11 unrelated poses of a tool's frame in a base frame.
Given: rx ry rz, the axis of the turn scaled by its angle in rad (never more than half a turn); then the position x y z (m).
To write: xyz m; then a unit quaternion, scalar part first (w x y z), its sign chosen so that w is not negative. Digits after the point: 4 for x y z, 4 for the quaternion.
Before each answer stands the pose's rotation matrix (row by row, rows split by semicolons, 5 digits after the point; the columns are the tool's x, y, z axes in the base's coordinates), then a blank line. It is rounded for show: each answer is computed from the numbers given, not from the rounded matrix.
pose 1, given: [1.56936, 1.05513, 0.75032, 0.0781, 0.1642, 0.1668]
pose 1, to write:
0.41389 0.24912 0.87558; 0.90883 -0.05799 -0.41311; -0.05214 0.96673 -0.25041

[0.0781, 0.1642, 0.1668, 0.5257, 0.6562, 0.4412, 0.3137]
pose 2, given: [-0.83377, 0.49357, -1.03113, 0.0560, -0.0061, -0.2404]
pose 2, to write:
0.44857 0.54627 0.70737; -0.89356 0.25803 0.36738; 0.01816 -0.79687 0.60388

[0.0560, -0.0061, -0.2404, 0.7600, -0.3830, 0.2267, -0.4736]
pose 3, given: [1.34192, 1.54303, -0.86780, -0.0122, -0.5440, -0.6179]
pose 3, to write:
-0.01976 0.98459 0.17378; 0.36291 0.16903 -0.91637; -0.93162 0.04496 -0.36065

[-0.0122, -0.5440, -0.6179, 0.4440, 0.5413, 0.6224, -0.3500]
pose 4, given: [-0.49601, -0.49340, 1.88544, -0.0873, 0.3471, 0.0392]
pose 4, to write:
-0.33942 -0.76183 -0.55173; 0.93443 -0.34033 -0.10493; -0.10783 -0.55117 0.82740

[-0.0873, 0.3471, 0.0392, 0.5356, -0.2083, -0.2072, 0.7917]
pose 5, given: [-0.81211, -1.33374, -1.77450, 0.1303, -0.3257, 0.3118]
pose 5, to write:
-0.51028 0.85879 0.04571; -0.19485 -0.16722 0.96647; 0.83764 0.48427 0.25267

[0.1303, -0.3257, 0.3118, 0.3792, -0.3179, -0.5221, -0.6947]
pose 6, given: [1.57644, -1.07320, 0.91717, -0.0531, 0.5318, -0.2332]
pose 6, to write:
0.32410 -0.94432 0.05678; -0.20323 -0.12812 -0.97071; 0.92393 0.30307 -0.23344

[-0.0531, 0.5318, -0.2332, 0.4905, 0.6492, -0.4419, 0.3777]
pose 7, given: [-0.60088, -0.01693, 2.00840, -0.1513, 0.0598, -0.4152]
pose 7, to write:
-0.37839 -0.82521 -0.41935; 0.83216 -0.50166 0.23631; -0.40538 -0.25955 0.87653

[-0.1513, 0.0598, -0.4152, 0.4991, -0.2484, -0.0070, 0.8301]
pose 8, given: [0.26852, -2.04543, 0.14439, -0.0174, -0.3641, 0.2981]
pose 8, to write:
-0.45209 -0.25105 -0.85591; -0.12832 0.96790 -0.21612; 0.88269 0.01212 -0.46979

[-0.0174, -0.3641, 0.2981, 0.5114, 0.1116, -0.8500, 0.0600]
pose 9, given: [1.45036, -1.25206, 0.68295, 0.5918, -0.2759, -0.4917]
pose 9, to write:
0.28869 -0.93538 -0.20425; -0.33468 0.10129 -0.93687; 0.89702 0.33882 -0.28381

[0.5918, -0.2759, -0.4917, 0.5259, 0.6065, -0.5235, 0.2856]
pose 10, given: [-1.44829, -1.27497, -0.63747, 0.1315, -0.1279, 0.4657]
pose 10, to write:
0.28892 0.92711 -0.23874; 0.36529 0.12375 0.92263; 0.88492 -0.35378 -0.30291

[0.1315, -0.1279, 0.4657, 0.5267, -0.6058, -0.5333, -0.2667]
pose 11, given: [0.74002, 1.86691, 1.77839, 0.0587, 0.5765, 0.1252]
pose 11, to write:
-0.75211 0.07031 0.65527; 0.65791 0.02214 0.75277; 0.03842 0.99728 -0.06291

[0.0587, 0.5765, 0.1252, 0.2275, 0.2686, 0.6777, 0.6456]
